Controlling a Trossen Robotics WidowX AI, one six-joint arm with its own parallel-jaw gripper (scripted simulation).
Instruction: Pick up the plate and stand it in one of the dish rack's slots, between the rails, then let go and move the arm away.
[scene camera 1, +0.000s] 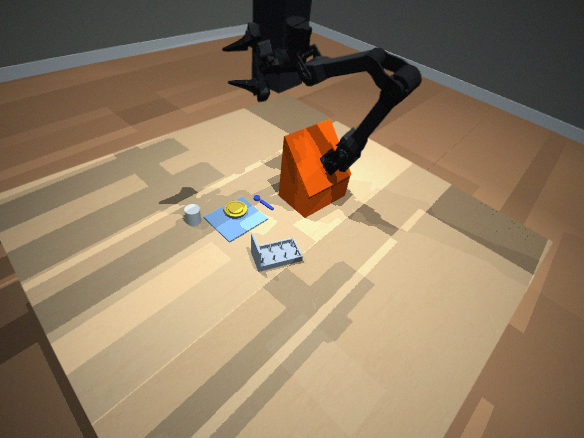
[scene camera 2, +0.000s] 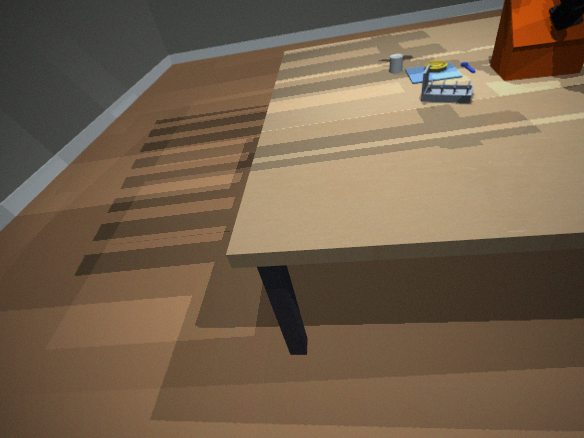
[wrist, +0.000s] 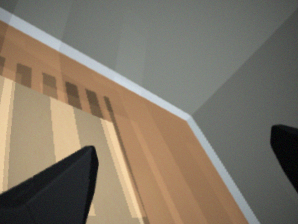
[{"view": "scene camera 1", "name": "my gripper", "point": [225, 66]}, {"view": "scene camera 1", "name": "grey dish rack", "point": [271, 255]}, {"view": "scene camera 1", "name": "light blue mat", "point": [230, 228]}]
